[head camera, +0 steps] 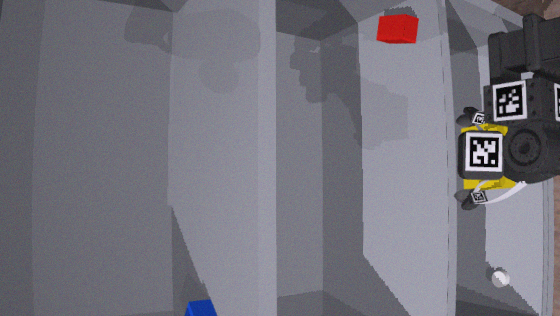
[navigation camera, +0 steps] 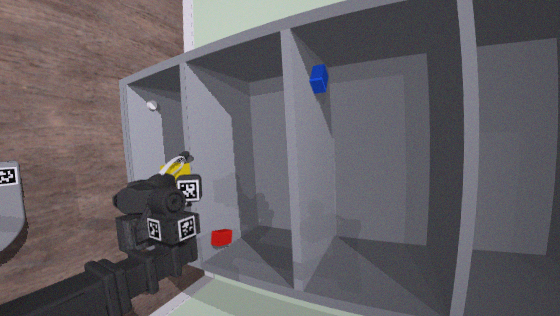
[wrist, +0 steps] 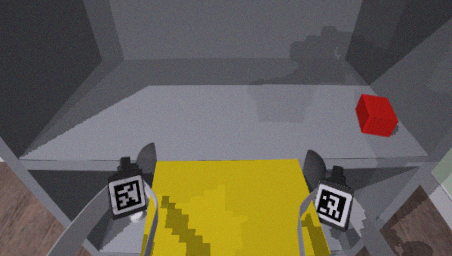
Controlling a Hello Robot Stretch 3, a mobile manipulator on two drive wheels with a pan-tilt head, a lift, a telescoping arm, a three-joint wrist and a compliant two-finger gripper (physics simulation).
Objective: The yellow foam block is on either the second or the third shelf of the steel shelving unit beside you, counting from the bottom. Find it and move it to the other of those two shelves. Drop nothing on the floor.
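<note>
My gripper is shut on the yellow foam block, with a finger on each side of it. The block is at the open front of the steel shelving unit, near the front edge of the second shelf. In the wrist view that shelf lies just beyond the block. The third shelf is higher. The wrist parts hide the block's middle in the head view.
A red block stands near one end of the second shelf. A blue block is near the other end of the third. A small white object lies on the bottom shelf.
</note>
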